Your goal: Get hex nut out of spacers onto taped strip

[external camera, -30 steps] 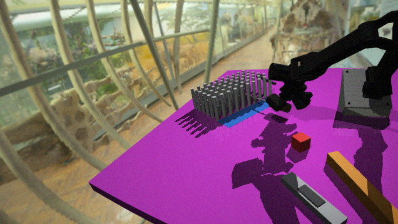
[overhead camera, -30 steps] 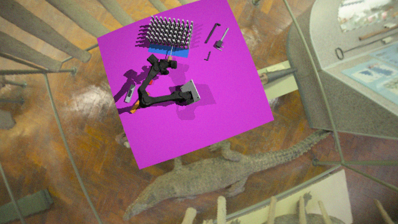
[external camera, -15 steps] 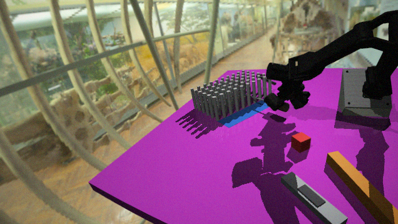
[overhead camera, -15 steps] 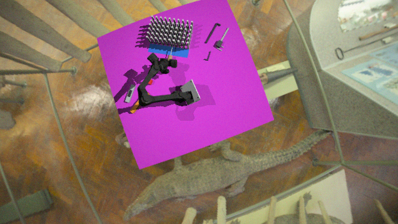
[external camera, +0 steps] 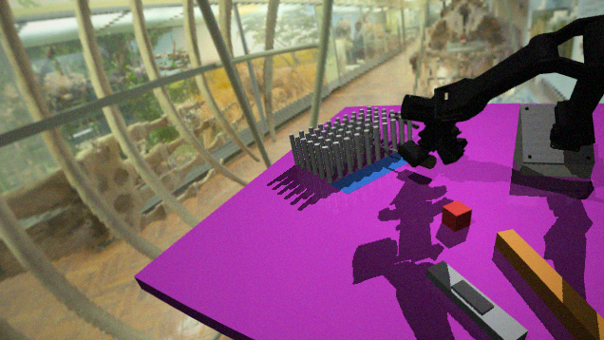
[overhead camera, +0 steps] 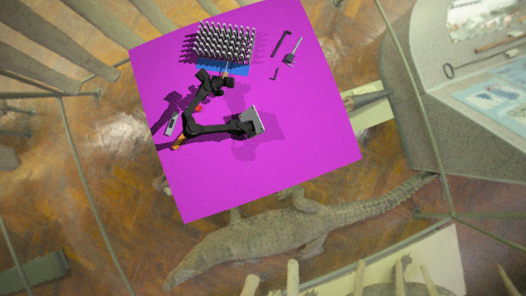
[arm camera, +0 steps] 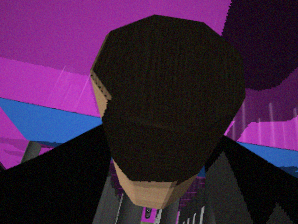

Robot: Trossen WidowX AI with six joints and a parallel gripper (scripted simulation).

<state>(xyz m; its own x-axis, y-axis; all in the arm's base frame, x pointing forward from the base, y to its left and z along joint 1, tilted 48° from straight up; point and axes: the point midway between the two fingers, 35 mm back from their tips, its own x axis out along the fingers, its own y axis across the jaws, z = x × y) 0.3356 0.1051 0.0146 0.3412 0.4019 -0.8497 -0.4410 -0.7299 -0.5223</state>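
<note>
Right now my gripper tip is 10 cm short of the blue taped strip, 3 cm above it and 1 cm to the left of it. Round my gripper tip: red cube: 23 cm to the left, 12 cm behind, 1 cm below; small hook: 32 cm to the right, 7 cm behind, 3 cm below; brown-handled tool: 9 cm ahead, 5 cm to the right.
</note>
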